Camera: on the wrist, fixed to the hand. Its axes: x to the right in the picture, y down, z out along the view.
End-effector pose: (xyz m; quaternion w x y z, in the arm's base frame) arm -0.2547 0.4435 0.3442 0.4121 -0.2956 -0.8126 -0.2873
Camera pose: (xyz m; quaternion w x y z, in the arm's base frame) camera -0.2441 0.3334 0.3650 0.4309 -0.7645 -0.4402 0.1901
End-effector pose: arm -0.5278 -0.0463 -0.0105 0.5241 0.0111 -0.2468 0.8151
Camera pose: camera -0.4468 0.0001 -0.0733 0.2222 0.0271 0.1622 -0.9610
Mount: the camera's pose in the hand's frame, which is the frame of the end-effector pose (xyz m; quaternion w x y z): -0.0145 -0.0604 -0.0938 0.7066 0.0932 -0.1071 0.6932
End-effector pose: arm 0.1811 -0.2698 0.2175 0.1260 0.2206 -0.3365 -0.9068
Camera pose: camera 0.2344 -0.2716 0.1184 0.6610 -0.1628 -0.4887 -0.5457
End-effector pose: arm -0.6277 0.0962 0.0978 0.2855 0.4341 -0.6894 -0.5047
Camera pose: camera -0.5243 0.0602 0.0722 0.4373 -0.1986 -0.8657 -0.1410
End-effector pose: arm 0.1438 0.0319 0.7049 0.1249 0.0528 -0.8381 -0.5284
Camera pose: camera 0.1800 -0.0731 0.6869 0.3599 -0.5886 -0.6914 -0.2143
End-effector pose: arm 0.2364 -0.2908 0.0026 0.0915 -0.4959 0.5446 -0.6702
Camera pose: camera 0.1970 -0.1977 0.0519 0.6338 -0.0361 0.6563 -0.4078
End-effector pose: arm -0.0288 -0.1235 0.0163 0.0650 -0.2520 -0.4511 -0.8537
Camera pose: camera -0.0716 -0.1652 -0.0790 0.6129 -0.5761 -0.2306 -0.4891
